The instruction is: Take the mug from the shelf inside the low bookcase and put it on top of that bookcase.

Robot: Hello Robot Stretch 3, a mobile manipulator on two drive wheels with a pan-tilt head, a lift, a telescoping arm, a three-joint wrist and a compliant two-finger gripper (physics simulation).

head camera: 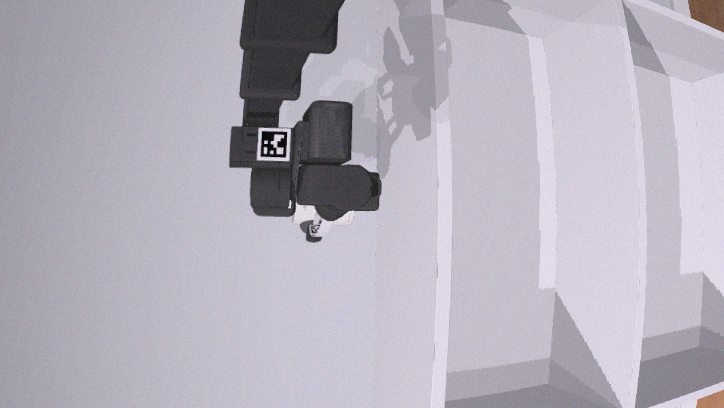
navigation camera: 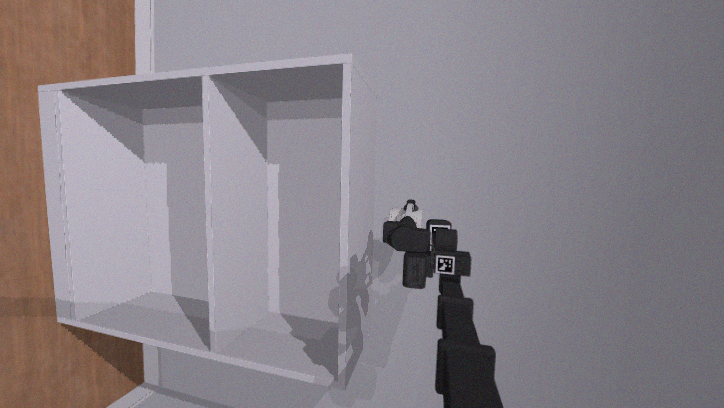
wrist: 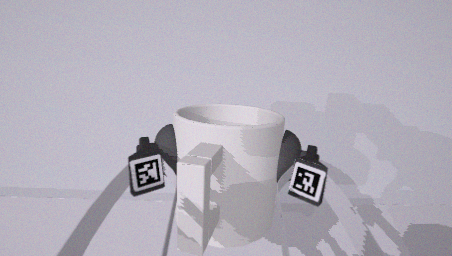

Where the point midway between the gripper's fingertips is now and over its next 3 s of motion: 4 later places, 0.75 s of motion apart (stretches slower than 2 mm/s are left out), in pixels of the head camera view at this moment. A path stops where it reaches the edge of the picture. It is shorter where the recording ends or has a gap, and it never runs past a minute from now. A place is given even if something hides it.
The gripper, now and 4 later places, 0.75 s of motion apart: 312, 197; 344, 198; 359, 198; 363, 199; 365, 199
